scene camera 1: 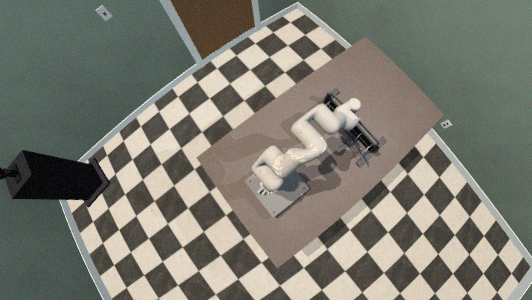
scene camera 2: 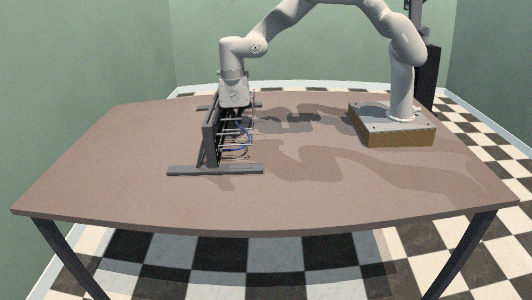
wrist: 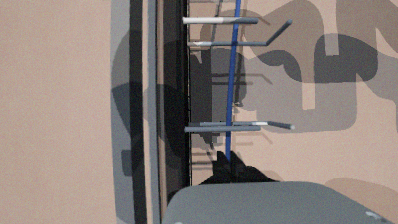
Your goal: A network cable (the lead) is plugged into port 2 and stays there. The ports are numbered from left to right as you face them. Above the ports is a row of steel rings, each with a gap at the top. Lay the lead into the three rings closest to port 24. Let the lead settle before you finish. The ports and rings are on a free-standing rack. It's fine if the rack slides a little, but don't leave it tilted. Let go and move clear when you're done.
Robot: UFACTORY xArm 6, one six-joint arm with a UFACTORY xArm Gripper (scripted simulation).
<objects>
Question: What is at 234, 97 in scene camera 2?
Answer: The gripper.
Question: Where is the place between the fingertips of the gripper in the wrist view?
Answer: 224, 161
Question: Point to a free-standing rack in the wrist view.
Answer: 126, 82
</objects>
